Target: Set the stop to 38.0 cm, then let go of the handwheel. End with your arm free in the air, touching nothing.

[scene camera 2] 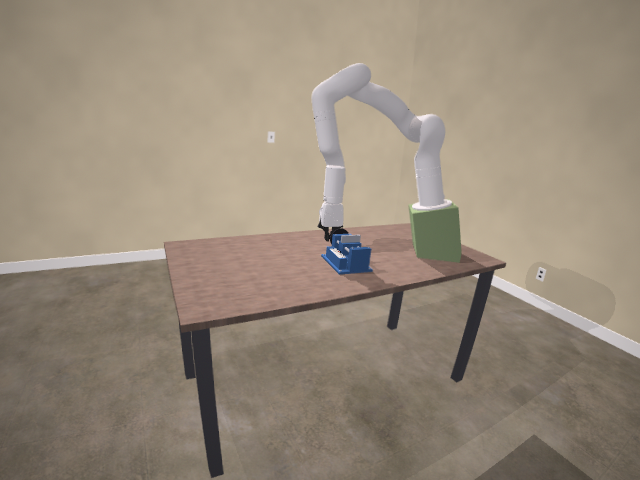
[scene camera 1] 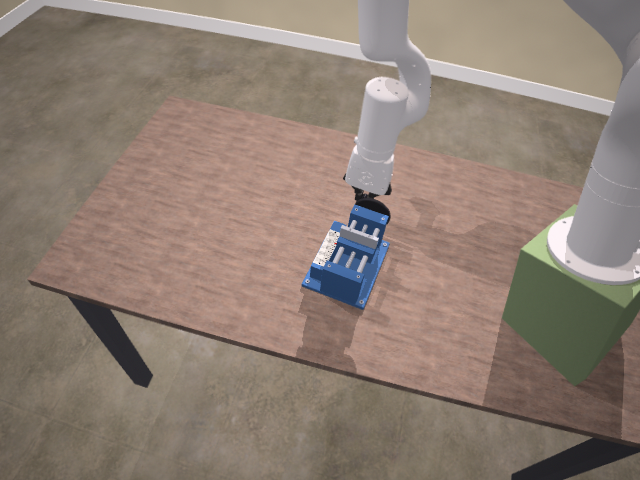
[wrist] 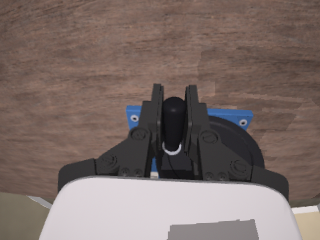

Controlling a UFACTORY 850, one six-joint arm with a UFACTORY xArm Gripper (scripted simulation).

Labels:
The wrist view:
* my gripper: 174,99
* black handwheel: 172,162

